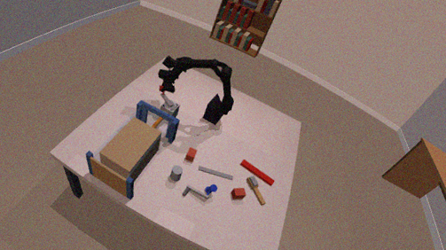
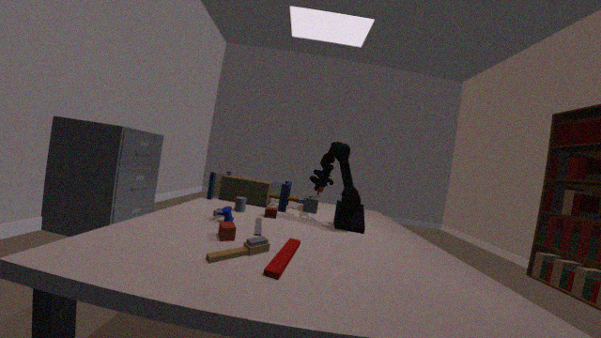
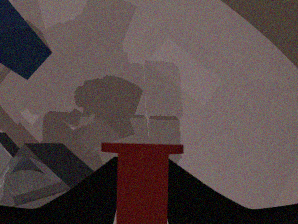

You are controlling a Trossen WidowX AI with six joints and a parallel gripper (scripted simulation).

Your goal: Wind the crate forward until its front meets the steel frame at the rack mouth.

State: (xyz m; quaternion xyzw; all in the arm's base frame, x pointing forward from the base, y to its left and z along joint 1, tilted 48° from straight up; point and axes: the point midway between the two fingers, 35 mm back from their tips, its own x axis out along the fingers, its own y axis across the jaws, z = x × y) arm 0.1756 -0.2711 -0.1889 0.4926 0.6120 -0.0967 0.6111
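Now: gripper tip 5 cm to the right of the winch handle and 3 cm above it. The rest, counted from my gripper tip: blue frame 19 cm ahead, 12 cm to the left, 3 cm below; red knob 1 cm behind, 1 cm to the left; grey winch 1 cm ahead, 9 cm to the left, 10 cm below.
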